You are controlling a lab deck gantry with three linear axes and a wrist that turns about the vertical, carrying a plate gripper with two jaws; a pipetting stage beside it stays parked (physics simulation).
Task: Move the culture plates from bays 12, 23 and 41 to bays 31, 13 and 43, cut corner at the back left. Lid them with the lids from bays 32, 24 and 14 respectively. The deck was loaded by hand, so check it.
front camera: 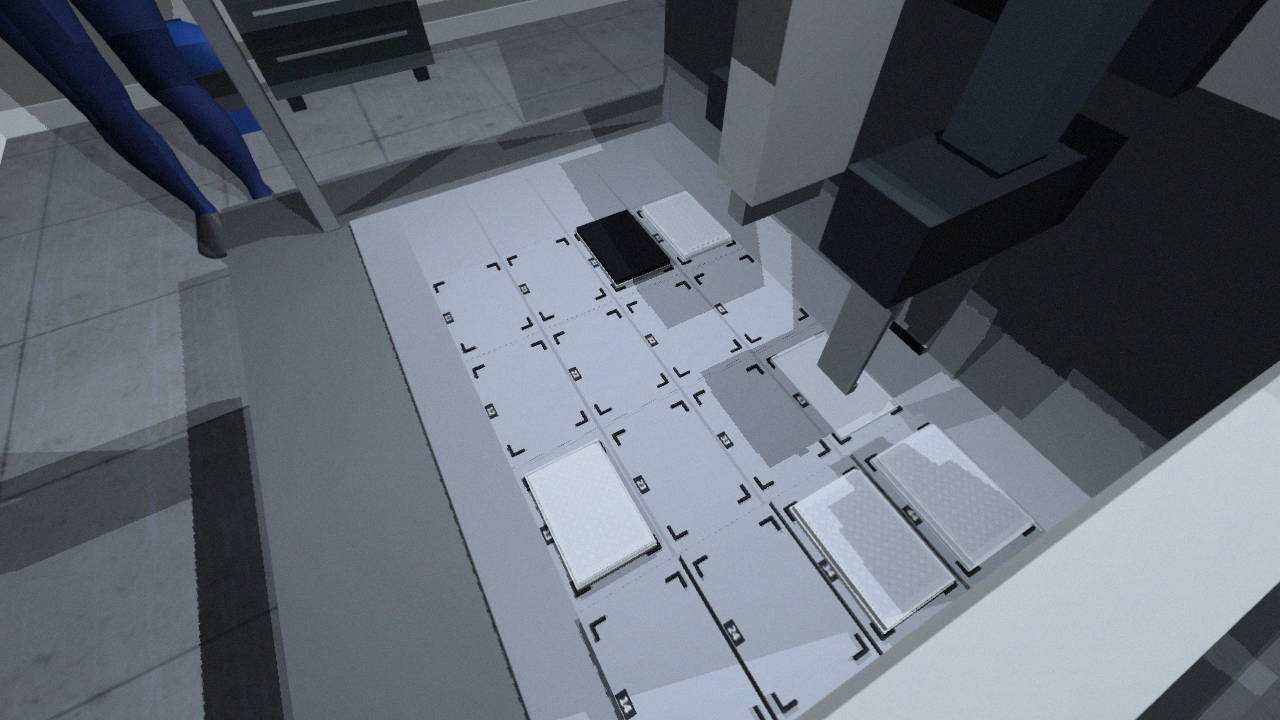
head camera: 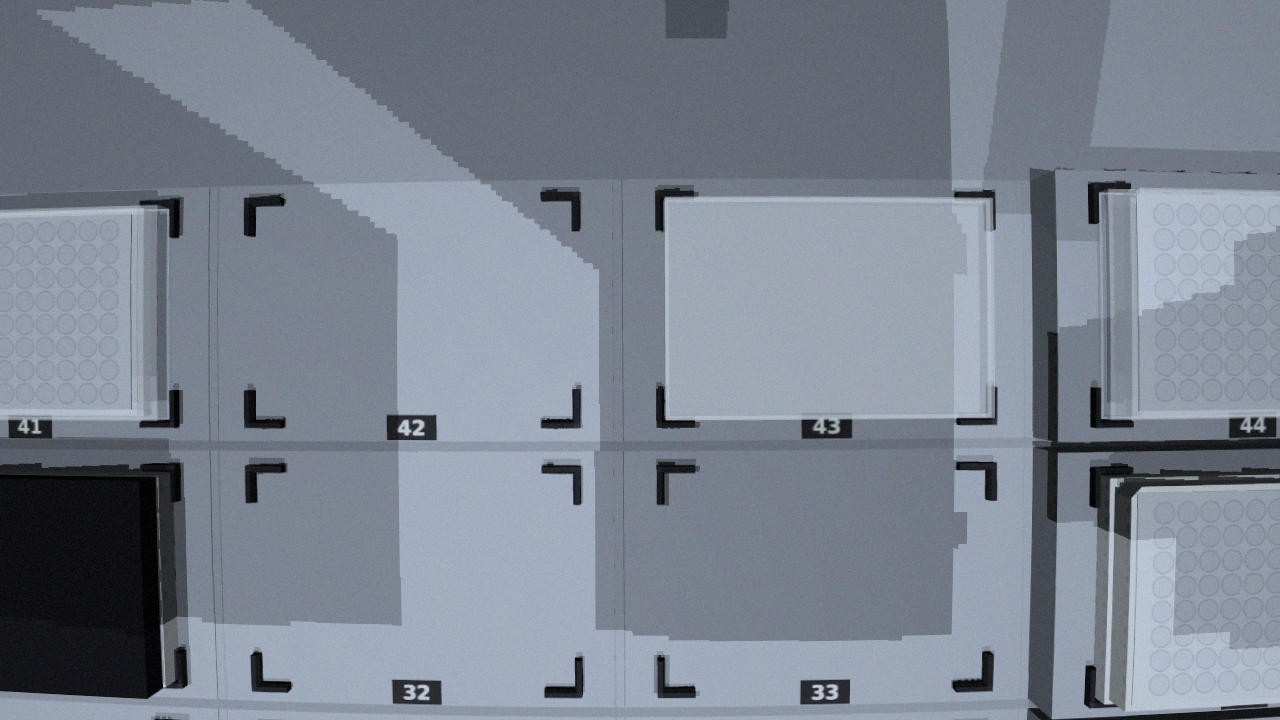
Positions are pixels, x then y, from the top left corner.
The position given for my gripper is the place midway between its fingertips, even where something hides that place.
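My gripper, front camera view [872,358]. Head camera view: gripper out of frame. Black lid, visible in both views: same spot at [front camera: 627,262] and [head camera: 87,621]. White plate, likewise in both: same spot at [front camera: 845,498] and [head camera: 1180,577].
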